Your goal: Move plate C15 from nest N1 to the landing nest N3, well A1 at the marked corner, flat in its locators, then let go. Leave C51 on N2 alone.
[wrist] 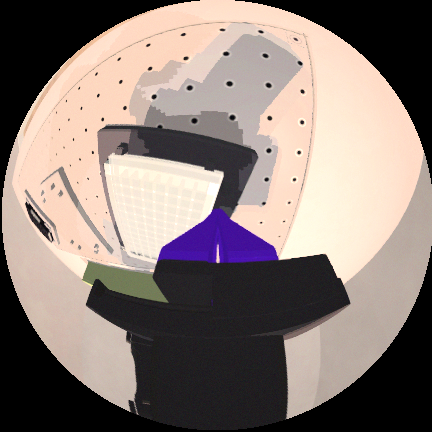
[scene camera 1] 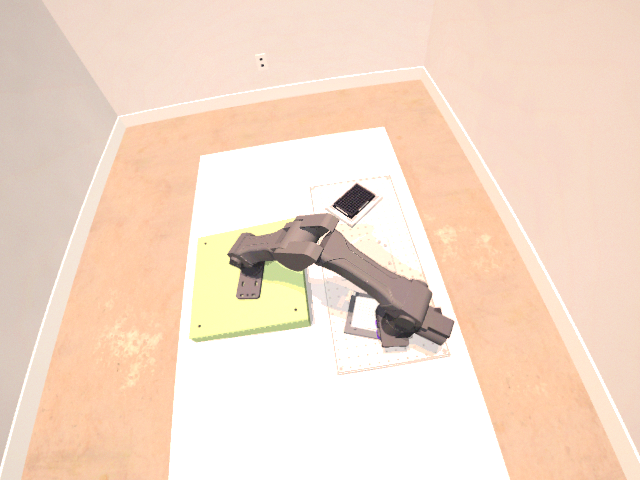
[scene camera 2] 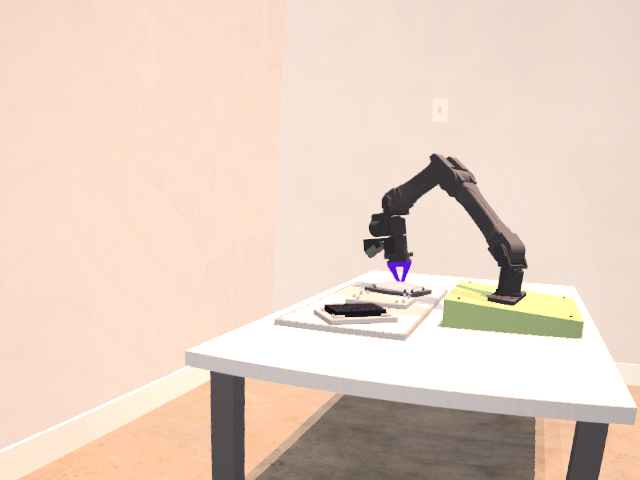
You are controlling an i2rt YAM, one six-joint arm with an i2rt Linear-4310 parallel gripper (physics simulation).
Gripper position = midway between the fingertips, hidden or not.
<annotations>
My gripper shows in the wrist view (217,214), in scene camera 1 (383,335) and in scene camera 2 (400,285).
</annotations>
